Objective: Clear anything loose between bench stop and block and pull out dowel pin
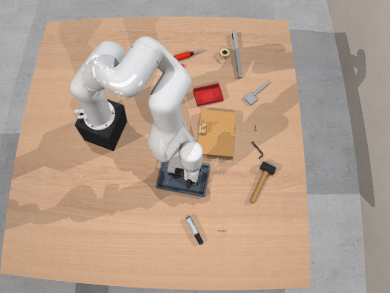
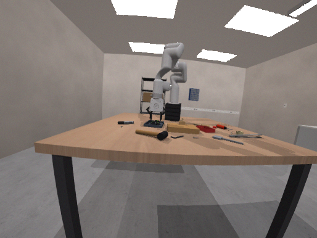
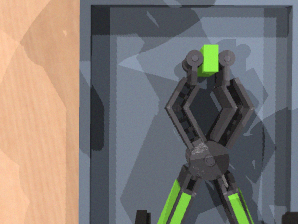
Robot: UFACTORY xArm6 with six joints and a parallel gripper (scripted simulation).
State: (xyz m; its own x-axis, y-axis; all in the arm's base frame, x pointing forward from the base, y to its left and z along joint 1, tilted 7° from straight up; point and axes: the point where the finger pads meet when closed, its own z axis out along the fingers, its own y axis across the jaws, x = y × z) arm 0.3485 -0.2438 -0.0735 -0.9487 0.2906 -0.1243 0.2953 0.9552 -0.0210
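The dark grey tray is 40 mm behind my hand and 50 mm below it. Round my hand: hex key (290 mm ahead, 70 mm to the left, 60 mm below); small wooden block (70 mm ahead, 190 mm to the left, 20 mm below); dowel pin (70 mm ahead, 190 mm to the left).
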